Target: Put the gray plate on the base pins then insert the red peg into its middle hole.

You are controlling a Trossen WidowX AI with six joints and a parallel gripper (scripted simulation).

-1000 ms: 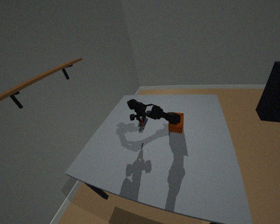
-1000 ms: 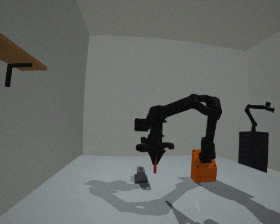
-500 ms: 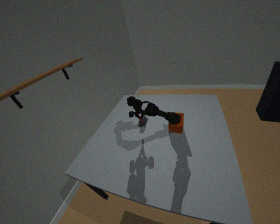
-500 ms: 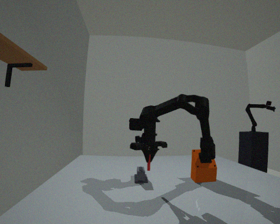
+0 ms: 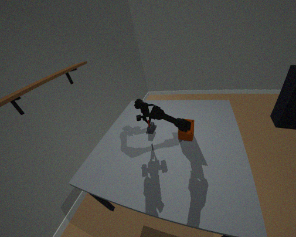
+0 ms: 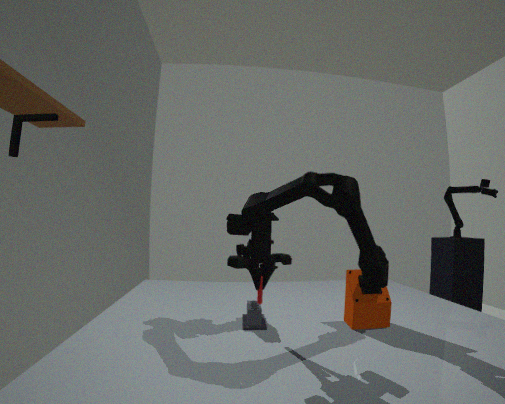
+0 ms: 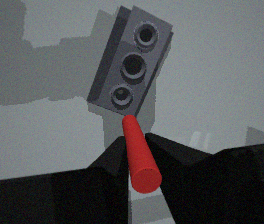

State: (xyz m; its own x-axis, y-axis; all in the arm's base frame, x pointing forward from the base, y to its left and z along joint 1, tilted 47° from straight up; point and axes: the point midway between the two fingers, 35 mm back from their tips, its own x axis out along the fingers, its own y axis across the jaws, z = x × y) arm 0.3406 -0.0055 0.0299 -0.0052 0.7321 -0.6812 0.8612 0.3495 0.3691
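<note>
The gray plate lies 20 mm ahead of my gripper tip, 50 mm to the right of it and 70 mm below it. The rest, counted from my gripper tip: red peg (right at my gripper tip).
</note>
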